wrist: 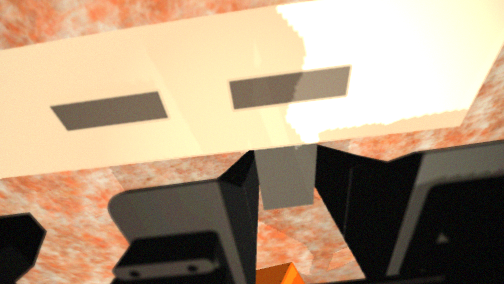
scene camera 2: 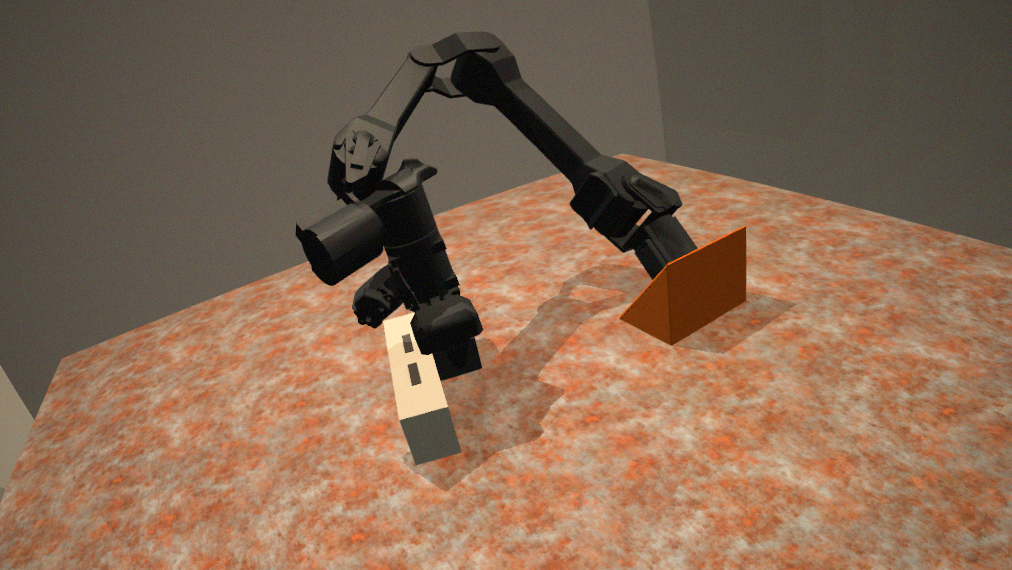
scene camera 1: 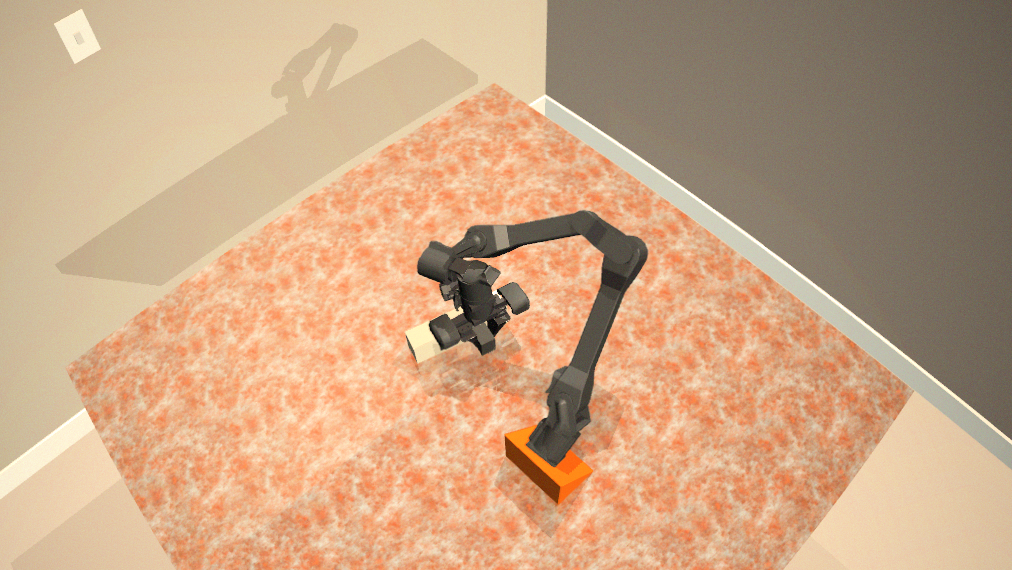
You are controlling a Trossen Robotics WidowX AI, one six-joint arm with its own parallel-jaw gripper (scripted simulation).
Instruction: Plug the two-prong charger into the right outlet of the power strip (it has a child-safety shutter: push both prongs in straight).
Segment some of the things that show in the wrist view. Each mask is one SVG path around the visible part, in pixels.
The gripper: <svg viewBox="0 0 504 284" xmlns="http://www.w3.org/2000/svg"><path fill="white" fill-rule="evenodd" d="M30 212L0 216L0 284L16 284L15 282L30 271L37 261L47 231ZM254 150L248 150L229 169L215 179L134 189L114 194L108 202L108 213L125 237L129 248L111 270L115 278L112 279L113 281L110 284L256 284L259 178ZM504 139L417 151L389 161L360 156L317 144L315 188L356 262L362 269L365 278L312 284L504 284Z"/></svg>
A grey charger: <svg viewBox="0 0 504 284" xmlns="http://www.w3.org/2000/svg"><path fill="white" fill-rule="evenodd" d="M317 142L254 150L264 211L314 205Z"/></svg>
